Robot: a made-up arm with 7 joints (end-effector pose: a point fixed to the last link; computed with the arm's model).
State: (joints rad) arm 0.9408 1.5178 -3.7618 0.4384 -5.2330 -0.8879 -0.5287
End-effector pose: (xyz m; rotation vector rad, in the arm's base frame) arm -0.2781 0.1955 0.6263 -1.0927 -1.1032 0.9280
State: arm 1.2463 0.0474 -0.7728 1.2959 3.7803 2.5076 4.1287
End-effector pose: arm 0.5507 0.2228 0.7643 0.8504 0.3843 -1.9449
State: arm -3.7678 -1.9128 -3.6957 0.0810 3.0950 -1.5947 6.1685
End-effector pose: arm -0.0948 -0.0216 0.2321 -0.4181 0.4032 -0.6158
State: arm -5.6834 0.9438 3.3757 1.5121 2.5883 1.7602 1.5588
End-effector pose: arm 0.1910 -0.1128 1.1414 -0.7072 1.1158 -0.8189
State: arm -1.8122 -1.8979 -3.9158 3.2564 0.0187 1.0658 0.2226
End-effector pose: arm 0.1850 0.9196 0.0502 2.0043 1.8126 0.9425
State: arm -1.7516 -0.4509 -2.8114 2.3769 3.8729 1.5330 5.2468
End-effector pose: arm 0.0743 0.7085 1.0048 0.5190 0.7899 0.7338
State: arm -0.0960 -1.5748 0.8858 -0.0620 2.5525 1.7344 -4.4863
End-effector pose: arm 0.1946 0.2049 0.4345 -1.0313 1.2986 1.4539
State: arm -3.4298 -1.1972 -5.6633 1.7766 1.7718 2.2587 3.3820
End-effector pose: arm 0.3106 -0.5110 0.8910 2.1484 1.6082 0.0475
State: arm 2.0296 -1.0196 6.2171 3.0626 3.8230 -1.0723 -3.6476
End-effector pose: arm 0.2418 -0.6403 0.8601 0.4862 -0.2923 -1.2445
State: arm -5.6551 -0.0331 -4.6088 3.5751 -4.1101 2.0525 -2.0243
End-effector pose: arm 0.1082 -0.3016 1.1021 2.3387 0.4906 -0.6960
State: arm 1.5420 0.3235 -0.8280 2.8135 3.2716 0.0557 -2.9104
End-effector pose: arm 0.1729 0.4504 1.1847 -0.5329 -0.3778 -2.0414
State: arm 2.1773 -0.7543 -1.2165 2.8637 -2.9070 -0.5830 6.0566
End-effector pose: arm 0.4705 -0.3319 1.0488 0.2268 0.7597 1.2116
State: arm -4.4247 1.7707 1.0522 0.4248 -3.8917 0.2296 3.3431
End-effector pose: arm -0.2629 -0.2563 0.1319 -0.3151 -2.0306 2.0854
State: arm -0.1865 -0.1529 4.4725 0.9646 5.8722 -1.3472 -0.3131
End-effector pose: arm -0.2378 -0.5195 0.6144 0.7946 -0.4624 0.9224
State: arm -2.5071 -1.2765 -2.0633 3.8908 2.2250 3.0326 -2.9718
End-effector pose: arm 0.5432 0.0889 0.6925 -2.4876 -0.2649 1.5389
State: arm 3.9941 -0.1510 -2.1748 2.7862 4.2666 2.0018 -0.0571
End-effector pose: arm 0.1647 0.2338 1.2235 2.1928 0.2000 1.4438
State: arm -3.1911 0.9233 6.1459 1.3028 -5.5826 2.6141 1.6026
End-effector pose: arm -0.5494 0.0283 0.0863 0.7931 0.4763 0.6919
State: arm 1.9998 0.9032 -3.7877 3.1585 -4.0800 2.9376 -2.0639
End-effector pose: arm -0.1653 0.6370 0.7967 0.6411 2.2028 -0.6687
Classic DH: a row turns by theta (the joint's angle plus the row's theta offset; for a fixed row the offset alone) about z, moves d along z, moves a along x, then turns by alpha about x. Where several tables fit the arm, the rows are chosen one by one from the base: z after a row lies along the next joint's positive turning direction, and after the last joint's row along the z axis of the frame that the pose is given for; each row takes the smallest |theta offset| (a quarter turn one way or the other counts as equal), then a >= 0, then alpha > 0; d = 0 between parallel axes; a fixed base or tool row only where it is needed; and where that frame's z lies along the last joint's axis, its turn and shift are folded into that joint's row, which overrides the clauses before.
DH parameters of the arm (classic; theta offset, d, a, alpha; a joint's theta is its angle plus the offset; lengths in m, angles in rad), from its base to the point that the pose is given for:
joint 1: 0 0.3261 0 -1.5708
joint 2: 0 0 0 1.5708
joint 3: 0 0.3862 0.0775 1.5708
joint 4: 0 0 0.1116 1.5708
joint 5: 0 0.493 0 1.5708
joint 6: 0 0 0.0726 -1.5708
joint 7: 0 0.0927 0 0

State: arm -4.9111 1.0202 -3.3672 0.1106 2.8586 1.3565 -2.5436
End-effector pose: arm -0.1135 -0.2994 0.5088 0.3584 -0.6860 1.8697
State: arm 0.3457 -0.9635 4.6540 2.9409 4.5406 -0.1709 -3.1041
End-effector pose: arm -0.6688 -0.3489 0.9432 1.0141 0.5855 -2.6273
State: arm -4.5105 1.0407 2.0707 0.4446 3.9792 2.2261 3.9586
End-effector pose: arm -0.4274 -0.1427 0.4620 -1.6013 -0.1660 0.9316
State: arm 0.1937 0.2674 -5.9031 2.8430 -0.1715 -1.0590 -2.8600
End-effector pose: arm 0.2254 0.0634 1.2024 0.0424 -0.5119 0.6798
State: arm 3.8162 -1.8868 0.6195 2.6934 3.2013 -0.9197 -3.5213
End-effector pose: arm 0.7818 0.3980 0.2943 0.3424 0.7692 0.2642
